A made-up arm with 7 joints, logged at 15 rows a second.
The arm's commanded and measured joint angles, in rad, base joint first. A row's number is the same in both.
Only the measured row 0 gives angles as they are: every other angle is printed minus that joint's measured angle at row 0.
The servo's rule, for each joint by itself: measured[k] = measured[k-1] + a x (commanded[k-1-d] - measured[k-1]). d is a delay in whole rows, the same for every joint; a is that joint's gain. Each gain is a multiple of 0.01, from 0.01 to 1. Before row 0 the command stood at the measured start. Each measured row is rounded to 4 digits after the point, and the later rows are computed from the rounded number. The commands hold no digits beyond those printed.
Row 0, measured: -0.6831 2.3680 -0.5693 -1.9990 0.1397 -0.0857 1.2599
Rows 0 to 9, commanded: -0.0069 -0.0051 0.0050 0.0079 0.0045 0.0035 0.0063; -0.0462 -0.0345 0.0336 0.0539 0.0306 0.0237 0.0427; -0.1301 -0.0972 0.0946 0.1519 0.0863 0.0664 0.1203; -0.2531 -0.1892 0.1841 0.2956 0.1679 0.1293 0.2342; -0.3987 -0.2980 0.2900 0.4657 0.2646 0.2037 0.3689; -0.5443 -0.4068 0.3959 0.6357 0.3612 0.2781 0.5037; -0.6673 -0.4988 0.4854 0.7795 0.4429 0.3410 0.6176; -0.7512 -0.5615 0.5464 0.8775 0.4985 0.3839 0.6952; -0.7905 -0.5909 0.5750 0.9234 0.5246 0.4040 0.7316; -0.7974 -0.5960 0.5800 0.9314 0.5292 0.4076 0.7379
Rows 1 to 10, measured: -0.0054 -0.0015 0.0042 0.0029 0.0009 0.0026 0.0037; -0.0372 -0.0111 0.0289 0.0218 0.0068 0.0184 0.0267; -0.1097 -0.0361 0.0841 0.0699 0.0227 0.0544 0.0819; -0.2216 -0.0805 0.1681 0.1534 0.0517 0.1106 0.1718; -0.3597 -0.1436 0.2705 0.2690 0.0943 0.1804 0.2881; -0.5037 -0.2199 0.3758 0.4047 0.1477 0.2537 0.4153; -0.6313 -0.3008 0.4679 0.5434 0.2067 0.3192 0.5347; -0.7248 -0.3764 0.5338 0.6670 0.2651 0.3677 0.6294; -0.7760 -0.4386 0.5684 0.7619 0.3170 0.3949 0.6897; -0.7927 -0.4842 0.5781 0.8246 0.3594 0.4044 0.7181
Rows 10 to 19, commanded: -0.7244 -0.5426 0.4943 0.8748 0.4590 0.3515 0.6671; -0.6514 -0.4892 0.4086 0.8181 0.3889 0.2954 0.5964; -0.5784 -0.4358 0.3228 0.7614 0.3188 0.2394 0.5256; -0.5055 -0.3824 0.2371 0.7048 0.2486 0.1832 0.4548; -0.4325 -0.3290 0.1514 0.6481 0.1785 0.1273 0.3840; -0.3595 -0.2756 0.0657 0.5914 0.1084 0.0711 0.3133; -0.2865 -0.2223 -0.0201 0.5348 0.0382 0.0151 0.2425; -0.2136 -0.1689 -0.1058 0.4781 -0.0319 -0.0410 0.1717; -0.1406 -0.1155 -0.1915 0.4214 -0.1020 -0.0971 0.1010; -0.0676 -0.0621 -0.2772 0.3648 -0.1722 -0.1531 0.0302
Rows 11 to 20, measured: -0.7394 -0.5011 0.5077 0.8432 0.3793 0.3647 0.6880; -0.6708 -0.4976 0.4245 0.8339 0.3812 0.3127 0.6340; -0.5987 -0.4797 0.3391 0.8071 0.3687 0.2577 0.5700; -0.5260 -0.4515 0.2534 0.7692 0.3447 0.2018 0.5020; -0.4531 -0.4160 0.1677 0.7244 0.3115 0.1459 0.4324; -0.3801 -0.3753 0.0820 0.6752 0.2709 0.0898 0.3621; -0.3071 -0.3309 -0.0038 0.6233 0.2244 0.0338 0.2915; -0.2342 -0.2839 -0.0895 0.5696 0.1731 -0.0223 0.2208; -0.1612 -0.2351 -0.1752 0.5148 0.1181 -0.0784 0.1501; -0.0882 -0.1849 -0.2609 0.4593 0.0600 -0.1344 0.0794
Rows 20 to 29, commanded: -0.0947 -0.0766 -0.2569 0.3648 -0.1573 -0.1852 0.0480; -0.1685 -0.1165 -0.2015 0.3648 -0.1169 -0.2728 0.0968; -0.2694 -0.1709 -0.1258 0.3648 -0.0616 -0.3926 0.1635; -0.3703 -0.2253 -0.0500 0.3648 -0.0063 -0.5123 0.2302; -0.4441 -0.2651 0.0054 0.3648 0.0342 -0.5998 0.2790; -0.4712 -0.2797 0.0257 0.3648 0.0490 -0.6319 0.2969; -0.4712 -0.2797 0.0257 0.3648 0.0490 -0.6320 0.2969; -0.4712 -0.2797 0.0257 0.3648 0.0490 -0.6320 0.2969; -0.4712 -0.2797 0.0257 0.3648 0.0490 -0.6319 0.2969; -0.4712 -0.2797 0.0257 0.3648 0.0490 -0.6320 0.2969
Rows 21 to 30, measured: -0.0933 -0.1535 -0.2575 0.4243 0.0165 -0.1725 0.0609; -0.1520 -0.1428 -0.2105 0.4023 -0.0102 -0.2477 0.0821; -0.2436 -0.1509 -0.1394 0.3884 -0.0205 -0.3564 0.1301; -0.3424 -0.1725 -0.0643 0.3797 -0.0177 -0.4733 0.1892; -0.4217 -0.1994 -0.0058 0.3742 -0.0073 -0.5682 0.2422; -0.4603 -0.2227 0.0207 0.3707 0.0040 -0.6160 0.2745; -0.4688 -0.2392 0.0249 0.3685 0.0130 -0.6280 0.2877; -0.4707 -0.2509 0.0256 0.3671 0.0202 -0.6310 0.2931; -0.4711 -0.2593 0.0257 0.3662 0.0260 -0.6317 0.2953; -0.4712 -0.2652 0.0257 0.3657 0.0306 -0.6319 0.2962
